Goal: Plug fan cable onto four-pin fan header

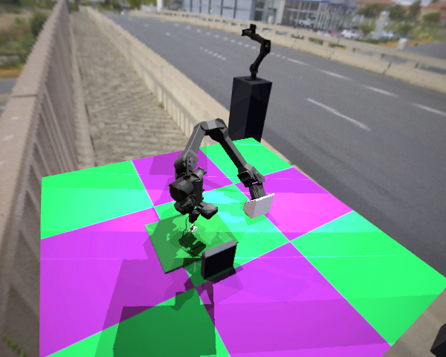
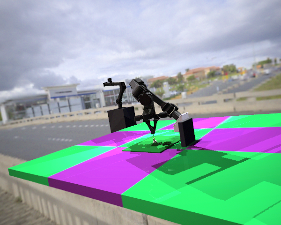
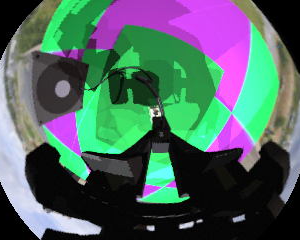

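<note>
My gripper tip is 8 cm above the dark green board, 2 cm to the right of it and 2 cm short of it. Also, from my gripper tip: dark plug (1 cm above); dark fan (20 cm to the left, 3 cm ahead).
</note>
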